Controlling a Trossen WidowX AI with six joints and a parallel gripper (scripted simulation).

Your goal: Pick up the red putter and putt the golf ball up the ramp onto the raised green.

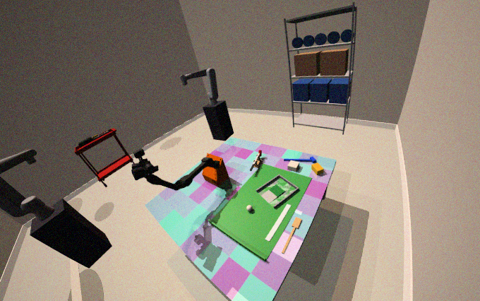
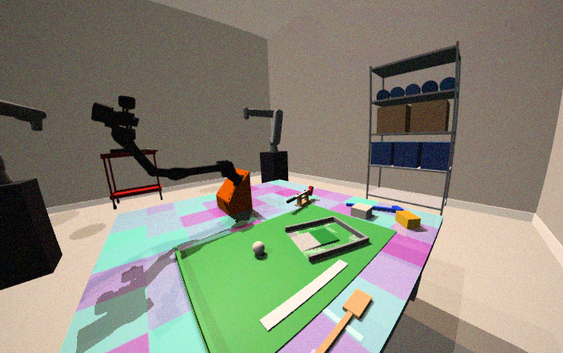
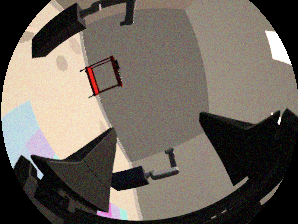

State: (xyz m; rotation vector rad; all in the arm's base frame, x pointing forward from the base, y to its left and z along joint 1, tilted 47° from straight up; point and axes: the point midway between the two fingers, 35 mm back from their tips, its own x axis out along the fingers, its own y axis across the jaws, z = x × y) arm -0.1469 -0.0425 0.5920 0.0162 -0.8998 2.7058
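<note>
Right now the red putter is 74 cm to the left of my gripper tip, 48 cm below it and 45 cm ahead of it. Round my gripper tip: green mat (69 cm ahead, 53 cm below, 37 cm to the left); white golf ball (64 cm ahead, 51 cm below, 26 cm to the left); wooden stand (75 cm to the left, 50 cm below, 45 cm ahead).
</note>
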